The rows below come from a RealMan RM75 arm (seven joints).
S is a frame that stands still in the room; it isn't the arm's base.
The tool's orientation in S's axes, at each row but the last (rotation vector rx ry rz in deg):
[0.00 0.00 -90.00]
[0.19 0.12 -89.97]
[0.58 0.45 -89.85]
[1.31 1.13 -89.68]
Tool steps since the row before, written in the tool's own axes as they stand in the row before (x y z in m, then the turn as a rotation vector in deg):
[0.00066 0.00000 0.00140 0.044 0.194 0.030]
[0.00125 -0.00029 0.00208 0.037 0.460 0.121]
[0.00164 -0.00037 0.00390 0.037 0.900 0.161]
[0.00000 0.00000 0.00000 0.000 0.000 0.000]
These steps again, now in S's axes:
[0.00000 -0.00066 0.00140 0.194 -0.044 0.030]
[-0.00029 -0.00126 0.00208 0.460 -0.037 0.121]
[-0.00037 -0.00169 0.00388 0.900 -0.037 0.162]
[0.00000 0.00000 0.00000 0.000 0.000 0.000]

